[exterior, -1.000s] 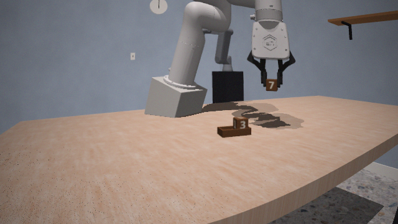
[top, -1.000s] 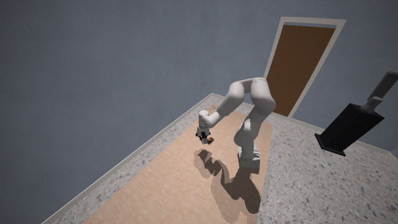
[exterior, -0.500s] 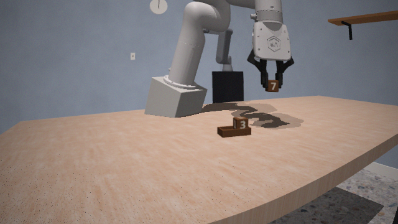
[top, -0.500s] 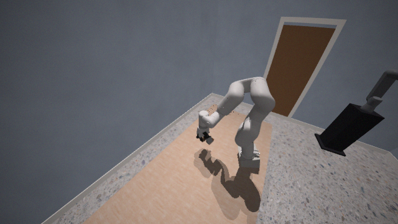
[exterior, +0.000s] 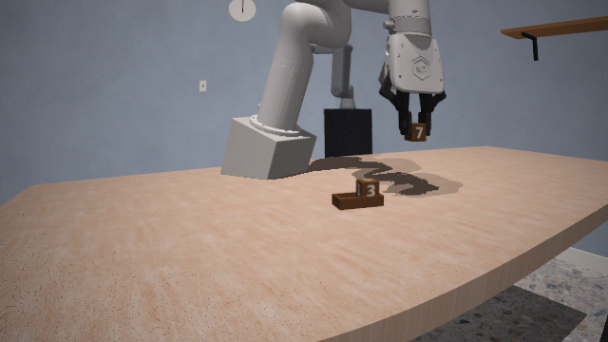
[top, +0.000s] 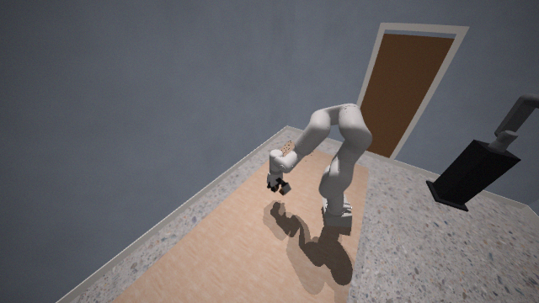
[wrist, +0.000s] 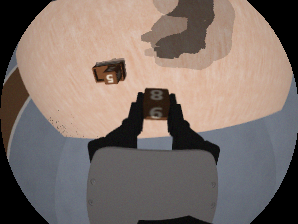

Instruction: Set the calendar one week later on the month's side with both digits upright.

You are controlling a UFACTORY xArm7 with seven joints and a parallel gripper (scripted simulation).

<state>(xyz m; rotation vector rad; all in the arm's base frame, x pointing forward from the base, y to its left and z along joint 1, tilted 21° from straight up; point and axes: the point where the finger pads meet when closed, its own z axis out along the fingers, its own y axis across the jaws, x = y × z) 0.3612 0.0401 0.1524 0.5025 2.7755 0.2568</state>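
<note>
The brown wooden tray is 12 cm below my hand, 10 cm to the right of it and 3 cm behind it. From my hand the other things lie so: cube 1 cm below.
</note>
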